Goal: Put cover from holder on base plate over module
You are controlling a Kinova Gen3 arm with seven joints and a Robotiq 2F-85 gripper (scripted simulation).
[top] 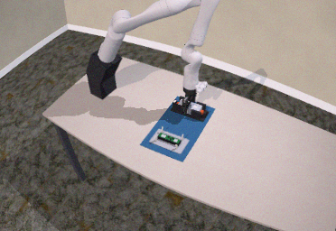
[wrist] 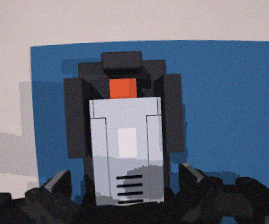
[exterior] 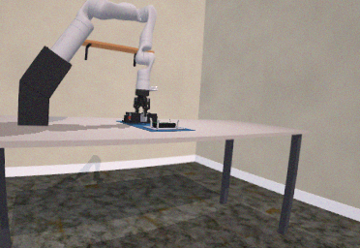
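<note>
Now: hand 10 mm above the light grey cover.
</note>
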